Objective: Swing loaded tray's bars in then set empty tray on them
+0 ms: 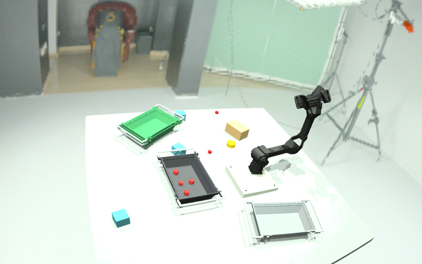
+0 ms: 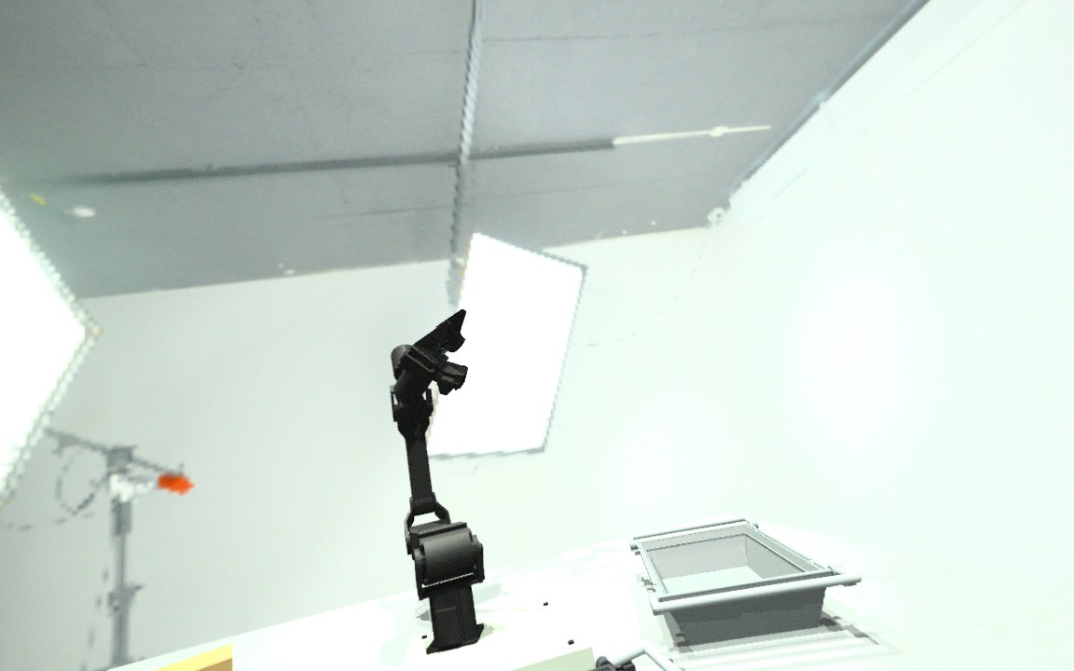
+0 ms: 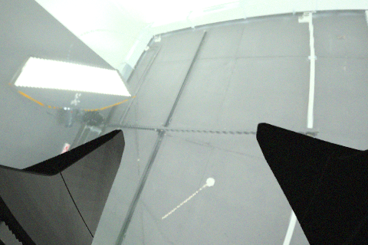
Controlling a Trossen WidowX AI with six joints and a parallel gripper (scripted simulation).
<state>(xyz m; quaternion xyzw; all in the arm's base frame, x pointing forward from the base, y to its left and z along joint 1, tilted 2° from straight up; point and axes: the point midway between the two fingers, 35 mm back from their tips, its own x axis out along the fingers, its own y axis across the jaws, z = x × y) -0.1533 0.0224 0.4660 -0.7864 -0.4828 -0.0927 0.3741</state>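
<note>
Now: gripper tip 53 cm short of the red block, 10 cm to the right of it and 49 cm above it. From my gripper tip the other things lie so: yellow disc (22 cm ahead, 28 cm to the right, 49 cm below); then grey tray (13 cm ahead, 32 cm to the left, 46 cm below); then tan box (16 cm ahead, 40 cm to the right, 47 cm below).
</note>
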